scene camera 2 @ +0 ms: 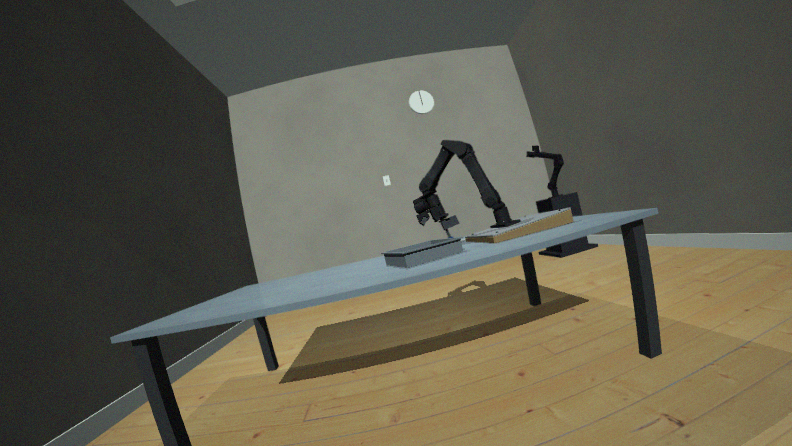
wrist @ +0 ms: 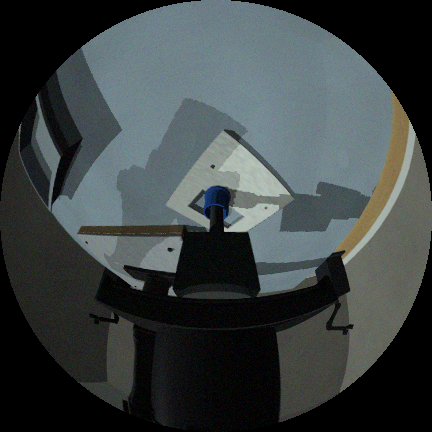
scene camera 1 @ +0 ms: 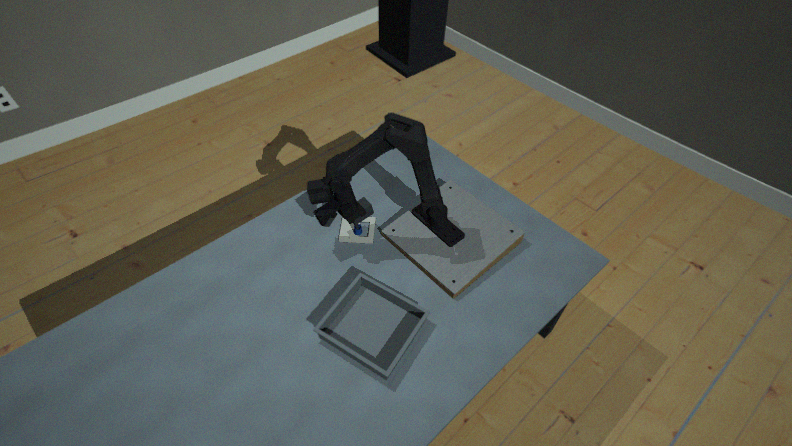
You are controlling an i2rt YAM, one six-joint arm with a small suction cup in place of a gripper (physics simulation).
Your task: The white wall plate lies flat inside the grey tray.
My suction cup is stuck to a white wall plate, which still rests on the table. A grey tray rests on the table.
